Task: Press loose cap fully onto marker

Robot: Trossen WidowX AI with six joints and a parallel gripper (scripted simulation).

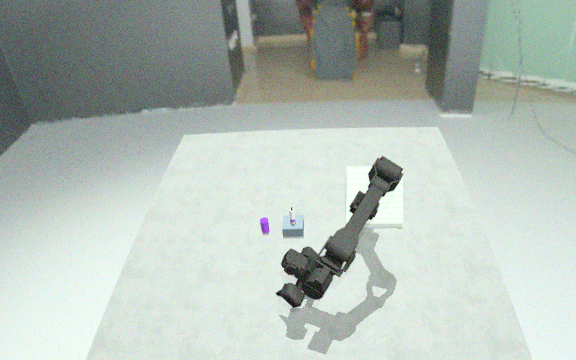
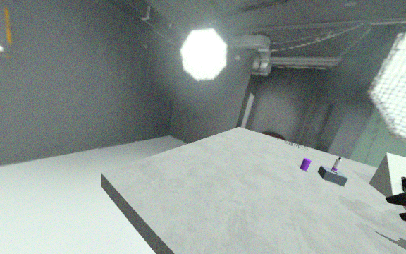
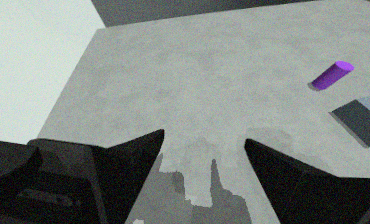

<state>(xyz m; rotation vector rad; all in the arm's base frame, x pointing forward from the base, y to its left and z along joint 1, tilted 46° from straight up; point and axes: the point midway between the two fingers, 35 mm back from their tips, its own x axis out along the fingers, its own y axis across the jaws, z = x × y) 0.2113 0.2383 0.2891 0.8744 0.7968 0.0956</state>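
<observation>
Right now the marker cap is 11 cm ahead of my gripper tip, 29 cm to the right of it and 5 cm below it. From my gripper tip the other things lie so: holder block: 1 cm ahead, 30 cm to the right, 6 cm below.
</observation>
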